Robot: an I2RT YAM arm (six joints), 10 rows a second.
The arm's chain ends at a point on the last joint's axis. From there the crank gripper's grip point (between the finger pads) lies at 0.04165 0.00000 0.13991 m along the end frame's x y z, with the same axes.
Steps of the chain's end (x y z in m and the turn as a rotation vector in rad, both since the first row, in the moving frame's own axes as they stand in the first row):
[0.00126 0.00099 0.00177 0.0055 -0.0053 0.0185]
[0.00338 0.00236 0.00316 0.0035 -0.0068 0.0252]
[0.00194 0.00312 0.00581 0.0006 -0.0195 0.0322]
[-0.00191 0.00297 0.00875 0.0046 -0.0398 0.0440]
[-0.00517 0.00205 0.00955 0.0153 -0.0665 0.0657]
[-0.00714 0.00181 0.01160 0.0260 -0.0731 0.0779]
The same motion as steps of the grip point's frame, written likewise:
[0.00052 0.00098 0.00199 0.0055 -0.0053 0.0185]
[0.00242 0.00291 0.00344 0.0035 -0.0068 0.0252]
[-0.00082 0.00433 0.00660 0.0006 -0.0195 0.0322]
[-0.00753 0.00403 0.01030 0.0046 -0.0398 0.0440]
[-0.01457 0.00232 0.01201 0.0153 -0.0665 0.0657]
[-0.01744 0.00098 0.01426 0.0260 -0.0731 0.0779]

